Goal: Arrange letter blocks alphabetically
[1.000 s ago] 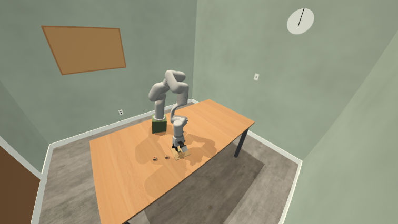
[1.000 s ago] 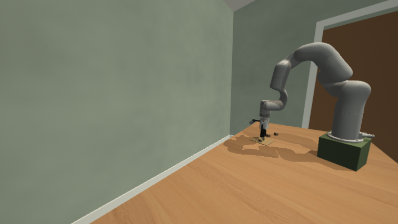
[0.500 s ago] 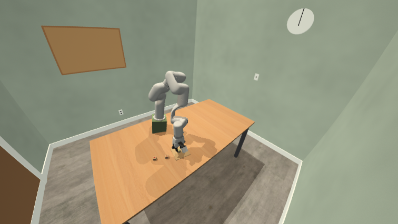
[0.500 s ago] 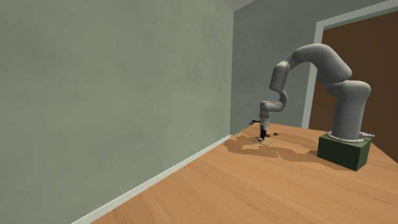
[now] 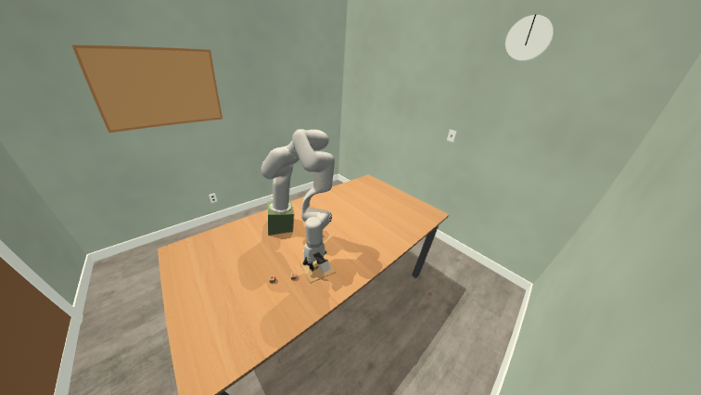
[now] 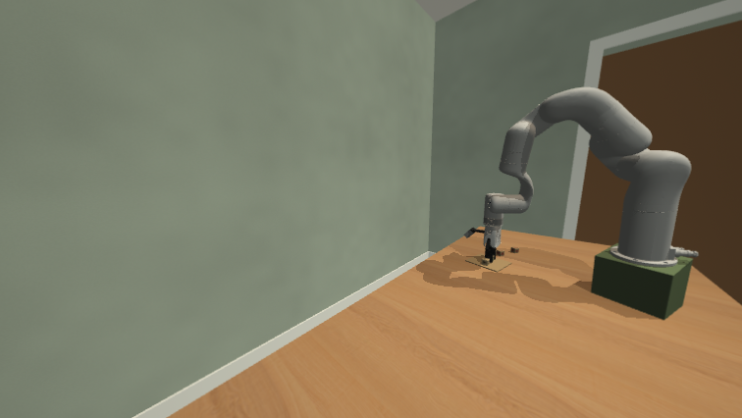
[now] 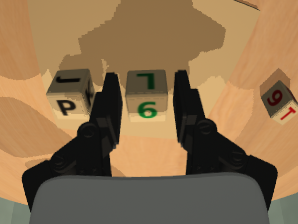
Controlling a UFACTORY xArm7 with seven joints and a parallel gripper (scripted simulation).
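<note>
Right now my hand is 10 mm above the green-topped block. Round my hand: tan mat (10 mm ahead, 10 mm to the left, 20 mm below).
</note>
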